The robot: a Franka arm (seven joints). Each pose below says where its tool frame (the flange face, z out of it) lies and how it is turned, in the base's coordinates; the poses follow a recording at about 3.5 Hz.
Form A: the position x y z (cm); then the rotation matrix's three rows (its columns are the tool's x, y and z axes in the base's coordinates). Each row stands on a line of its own.
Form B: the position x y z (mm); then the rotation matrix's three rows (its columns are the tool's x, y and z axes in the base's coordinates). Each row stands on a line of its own. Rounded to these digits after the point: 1 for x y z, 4 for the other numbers.
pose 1, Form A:
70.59 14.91 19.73
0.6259 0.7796 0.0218
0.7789 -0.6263 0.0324
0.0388 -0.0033 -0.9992
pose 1, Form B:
705.9 149.1 197.3
0.6259 0.7796 0.0218
0.7789 -0.6263 0.0324
0.0388 -0.0033 -0.9992

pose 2, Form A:
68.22 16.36 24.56
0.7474 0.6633 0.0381
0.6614 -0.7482 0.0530
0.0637 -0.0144 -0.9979
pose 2, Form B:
682.2 163.6 245.6
0.7474 0.6633 0.0381
0.6614 -0.7482 0.0530
0.0637 -0.0144 -0.9979

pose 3, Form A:
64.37 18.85 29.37
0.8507 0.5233 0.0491
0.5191 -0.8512 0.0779
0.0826 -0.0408 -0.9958
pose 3, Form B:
643.7 188.5 293.7
0.8507 0.5233 0.0491
0.5191 -0.8512 0.0779
0.0826 -0.0408 -0.9958

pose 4, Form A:
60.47 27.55 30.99
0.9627 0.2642 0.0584
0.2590 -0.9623 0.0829
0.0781 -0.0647 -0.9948
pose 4, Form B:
604.7 275.5 309.9
0.9627 0.2642 0.0584
0.2590 -0.9623 0.0829
0.0781 -0.0647 -0.9948

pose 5, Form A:
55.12 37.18 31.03
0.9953 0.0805 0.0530
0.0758 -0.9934 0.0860
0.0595 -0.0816 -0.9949
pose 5, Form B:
551.2 371.8 310.3
0.9953 0.0805 0.0530
0.0758 -0.9934 0.0860
0.0595 -0.0816 -0.9949

